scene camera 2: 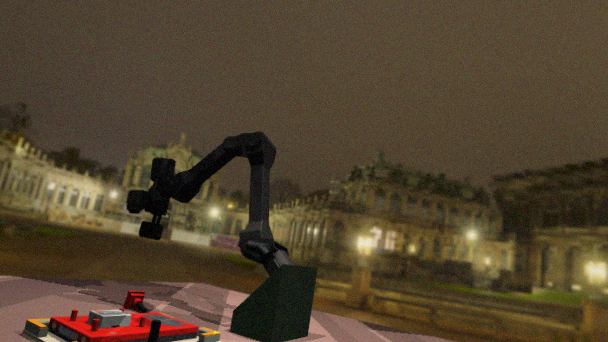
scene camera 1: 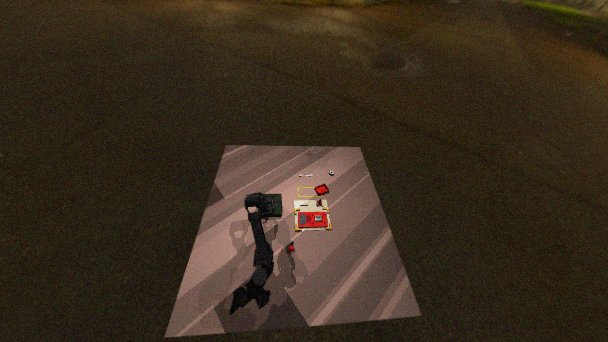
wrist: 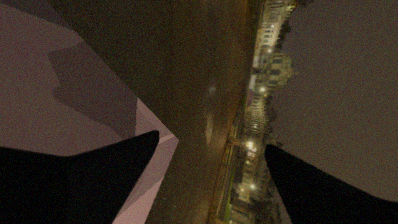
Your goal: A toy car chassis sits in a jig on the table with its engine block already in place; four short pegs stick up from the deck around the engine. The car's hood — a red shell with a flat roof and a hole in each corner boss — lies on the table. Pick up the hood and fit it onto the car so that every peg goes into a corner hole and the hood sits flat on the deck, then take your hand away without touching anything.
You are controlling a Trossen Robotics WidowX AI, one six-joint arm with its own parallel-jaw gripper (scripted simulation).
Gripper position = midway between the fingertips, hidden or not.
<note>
The gripper (scene camera 2: 156, 216) is open and holds nothing.
The gripper is seen too in scene camera 1 (scene camera 1: 236, 310) and in the wrist view (wrist: 211, 142).
</note>
